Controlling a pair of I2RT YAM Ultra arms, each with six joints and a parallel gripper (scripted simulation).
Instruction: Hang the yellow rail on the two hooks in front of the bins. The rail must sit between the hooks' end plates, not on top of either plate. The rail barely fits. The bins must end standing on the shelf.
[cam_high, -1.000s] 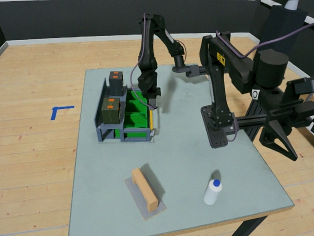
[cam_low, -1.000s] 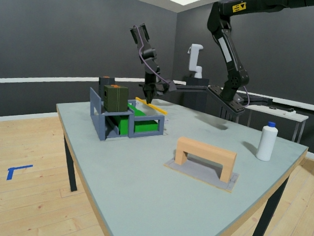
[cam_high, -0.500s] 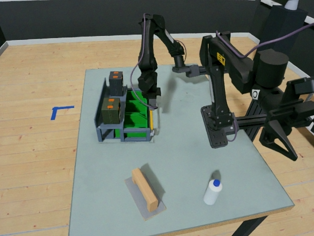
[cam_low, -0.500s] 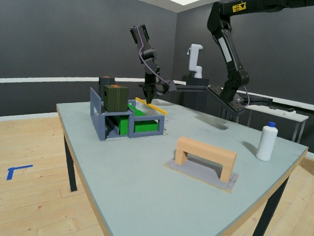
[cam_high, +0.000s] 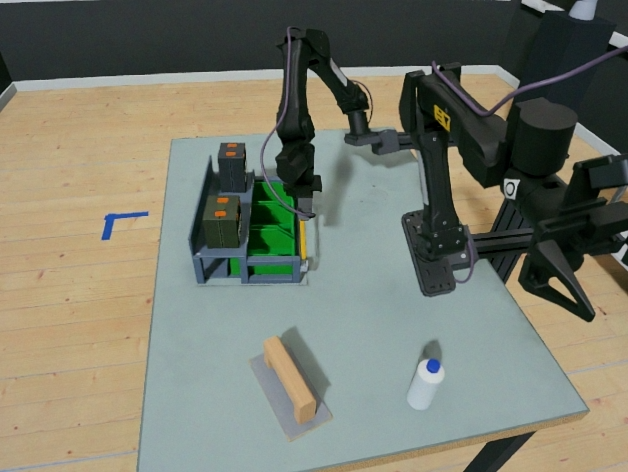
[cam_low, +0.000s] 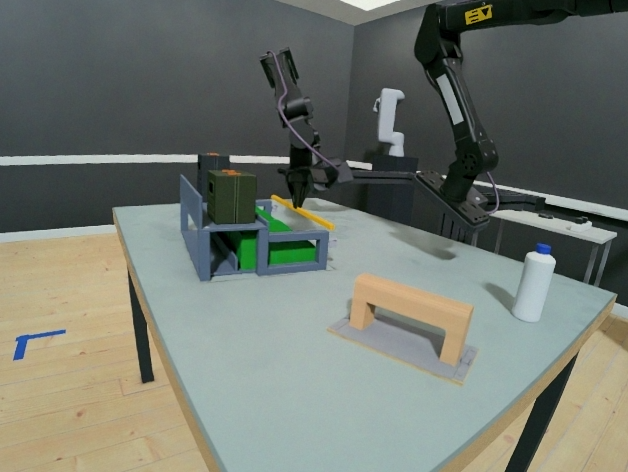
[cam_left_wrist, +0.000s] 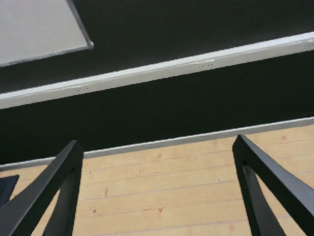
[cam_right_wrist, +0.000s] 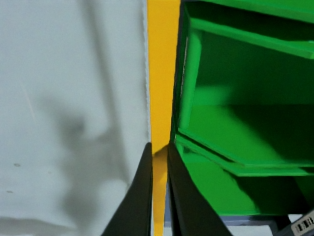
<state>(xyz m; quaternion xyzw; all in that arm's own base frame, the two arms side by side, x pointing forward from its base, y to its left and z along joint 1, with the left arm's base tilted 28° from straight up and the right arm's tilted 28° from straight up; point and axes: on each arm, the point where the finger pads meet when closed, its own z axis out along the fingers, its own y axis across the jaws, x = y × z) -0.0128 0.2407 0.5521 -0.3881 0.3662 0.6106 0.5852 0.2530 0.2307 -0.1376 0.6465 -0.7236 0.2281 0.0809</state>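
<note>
My right hand is 10 mm above the yellow rail. The rest, counted from my right hand: blue-grey shelf: 130 mm ahead, 20 mm to the right, 40 mm below; white bottle: 150 mm behind, 550 mm to the left, 40 mm below.
</note>
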